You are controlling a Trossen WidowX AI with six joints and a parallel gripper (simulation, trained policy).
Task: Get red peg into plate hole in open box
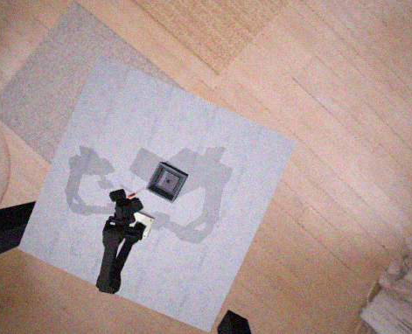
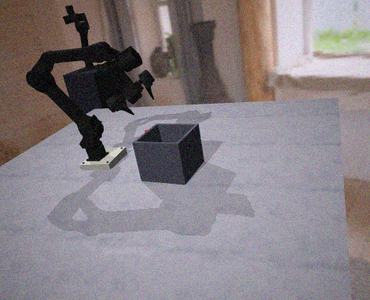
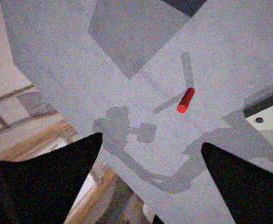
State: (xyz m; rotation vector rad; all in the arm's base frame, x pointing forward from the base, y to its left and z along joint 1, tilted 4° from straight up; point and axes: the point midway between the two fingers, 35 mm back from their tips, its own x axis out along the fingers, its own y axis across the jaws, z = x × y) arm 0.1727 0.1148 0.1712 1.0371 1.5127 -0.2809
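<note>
Now: the red peg 10 mm behind my gripper tip, 10 mm to the left of it and 140 mm below it. Round my gripper tip: light grey plate (170 mm ahead, 140 mm to the right, 130 mm below).
</note>
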